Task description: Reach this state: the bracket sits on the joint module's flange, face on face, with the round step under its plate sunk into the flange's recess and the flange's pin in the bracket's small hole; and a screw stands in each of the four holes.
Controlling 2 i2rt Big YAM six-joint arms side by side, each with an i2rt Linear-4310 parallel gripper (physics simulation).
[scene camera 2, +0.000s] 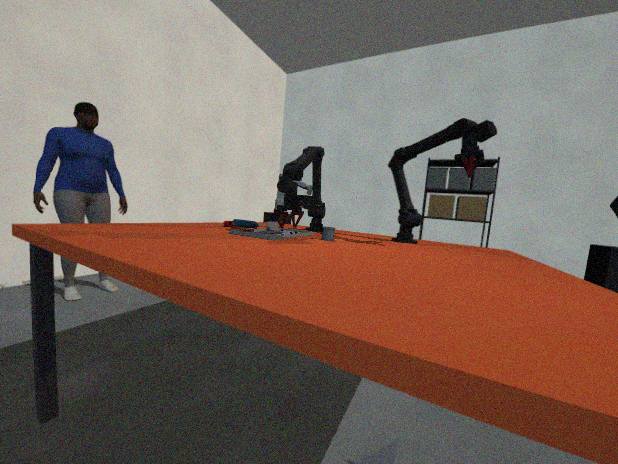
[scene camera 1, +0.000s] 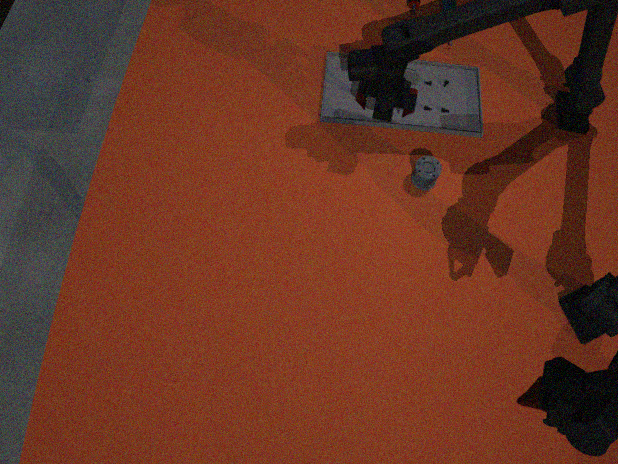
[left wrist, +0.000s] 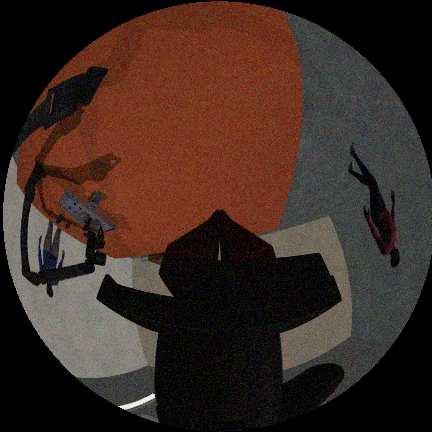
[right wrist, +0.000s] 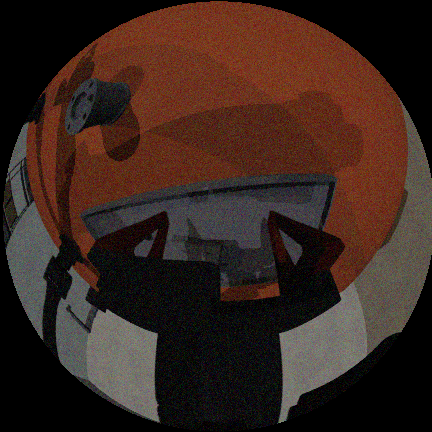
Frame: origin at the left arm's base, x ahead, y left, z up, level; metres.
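Seen in the pictures: left gripper, fingertip midpoint: (scene camera 2: 469, 176) (scene camera 1: 519, 402) (left wrist: 219, 215); right gripper, fingertip midpoint: (scene camera 2: 288, 227) (left wrist: 95, 221) (right wrist: 217, 216); left arm's base at its link origin: (scene camera 2: 404, 242) (scene camera 1: 583, 315); right arm's base at its link origin: (scene camera 2: 315, 230) (scene camera 1: 571, 113) (right wrist: 71, 247).
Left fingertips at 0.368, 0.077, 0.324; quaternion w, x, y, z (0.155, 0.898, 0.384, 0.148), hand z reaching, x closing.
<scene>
Pixels of each thing's middle, then the offset from my left fingertips to it, as dx, dy, dz.
- joint module at the middle of its body: (right wrist: 94, 103) (scene camera 1: 426, 172) (scene camera 2: 328, 233) (left wrist: 94, 200) -0.168, -0.537, -0.292
- bracket at the middle of its body: (right wrist: 193, 267) (scene camera 1: 403, 85) (scene camera 2: 276, 227) (left wrist: 83, 219) -0.232, -0.788, -0.292
- tray at the middle of its body: (right wrist: 192, 253) (scene camera 1: 403, 92) (scene camera 2: 277, 232) (left wrist: 84, 215) -0.233, -0.781, -0.316
- screw at the middle of its body: (scene camera 1: 446, 83) -0.357, -0.767, -0.316
- blue-handled tool at the middle of its body: (scene camera 1: 449, 14) (scene camera 2: 248, 224) -0.488, -0.977, -0.304
- red tool at the middle of its body: (scene camera 1: 414, 2) (scene camera 2: 231, 224) -0.413, -1.057, -0.307
The joint module (scene camera 1: 426, 171) (scene camera 2: 328, 233) (right wrist: 110, 102) stands upright on the table, its flange up, with no bracket on it. The bracket (scene camera 1: 411, 76) lies in the tray (scene camera 1: 468, 100) (right wrist: 225, 207), mostly hidden under my right gripper in scene camera 1. Four small dark screws, one of them a screw (scene camera 1: 446, 83) near the far side, stand in the tray beside it. My right gripper (scene camera 1: 384, 105) (scene camera 2: 289, 220) (right wrist: 217, 216) is open, pointing down over the tray at the bracket, with nothing visibly held. My left gripper (scene camera 1: 525, 400) (scene camera 2: 469, 172) (left wrist: 219, 215) is shut and empty, high above the table, far from the module.
A blue-handled tool (scene camera 2: 245, 223) and a red tool (scene camera 2: 228, 224) lie behind the tray. A pale arm (scene camera 2: 303, 186) stands behind my right arm. A person in blue (scene camera 2: 82, 162) stands beyond the table. The module stands close to the tray's near edge.
</scene>
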